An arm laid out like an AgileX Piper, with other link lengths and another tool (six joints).
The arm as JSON. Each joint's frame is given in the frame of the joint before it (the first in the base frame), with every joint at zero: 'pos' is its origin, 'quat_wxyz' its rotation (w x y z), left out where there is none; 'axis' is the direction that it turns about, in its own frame. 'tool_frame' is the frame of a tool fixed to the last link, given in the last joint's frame.
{
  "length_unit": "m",
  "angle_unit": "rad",
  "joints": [
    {
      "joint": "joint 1",
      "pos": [
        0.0,
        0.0,
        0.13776
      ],
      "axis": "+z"
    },
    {
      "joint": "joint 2",
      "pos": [
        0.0,
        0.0,
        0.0
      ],
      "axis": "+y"
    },
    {
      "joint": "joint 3",
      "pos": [
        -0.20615,
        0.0,
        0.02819
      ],
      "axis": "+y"
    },
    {
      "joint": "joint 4",
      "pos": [
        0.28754,
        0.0,
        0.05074
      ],
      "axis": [
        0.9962,
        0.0,
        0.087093
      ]
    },
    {
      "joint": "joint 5",
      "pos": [
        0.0,
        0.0,
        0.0
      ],
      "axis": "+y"
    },
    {
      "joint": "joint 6",
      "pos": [
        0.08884,
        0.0,
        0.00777
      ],
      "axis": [
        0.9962,
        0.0,
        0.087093
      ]
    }
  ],
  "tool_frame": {
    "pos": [
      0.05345,
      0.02,
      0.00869
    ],
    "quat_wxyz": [
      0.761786,
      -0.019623,
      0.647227,
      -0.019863
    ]
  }
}
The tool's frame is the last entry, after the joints.
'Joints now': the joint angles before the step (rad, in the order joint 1, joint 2, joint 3, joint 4, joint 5, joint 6). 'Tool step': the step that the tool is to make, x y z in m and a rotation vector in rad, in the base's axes. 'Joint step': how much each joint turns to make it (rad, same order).
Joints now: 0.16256 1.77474 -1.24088 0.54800 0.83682 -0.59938
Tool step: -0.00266 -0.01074 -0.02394 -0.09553 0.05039 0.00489
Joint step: 0.00001 0.04456 0.00002 -0.11522 0.00192 0.05409
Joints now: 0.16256 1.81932 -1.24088 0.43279 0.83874 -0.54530
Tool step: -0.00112 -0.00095 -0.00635 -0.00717 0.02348 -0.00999
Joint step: 0.00000 0.01524 0.00001 -0.00989 0.00397 0.01768
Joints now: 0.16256 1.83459 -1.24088 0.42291 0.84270 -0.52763
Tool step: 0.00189 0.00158 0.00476 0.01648 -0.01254 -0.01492
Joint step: -0.00001 -0.00956 -0.00001 0.01662 -0.00757 0.00453
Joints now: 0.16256 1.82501 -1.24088 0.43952 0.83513 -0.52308
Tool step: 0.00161 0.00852 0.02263 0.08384 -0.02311 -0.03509
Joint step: 0.00000 -0.04565 -0.00001 0.08629 0.01044 0.00001
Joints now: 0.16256 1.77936 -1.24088 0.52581 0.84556 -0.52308
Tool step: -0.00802 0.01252 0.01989 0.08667 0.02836 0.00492
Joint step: 0.00930 -0.03945 0.00003 0.08378 0.06276 0.00000
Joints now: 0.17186 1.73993 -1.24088 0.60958 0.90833 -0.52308
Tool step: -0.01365 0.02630 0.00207 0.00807 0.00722 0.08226
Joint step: 0.07115 -0.00446 0.00001 0.00856 0.01608 -0.00720
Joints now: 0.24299 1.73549 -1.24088 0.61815 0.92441 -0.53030
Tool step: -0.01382 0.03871 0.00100 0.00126 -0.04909 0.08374
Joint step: 0.11462 0.00001 -0.00004 -0.00001 -0.05797 0.00002
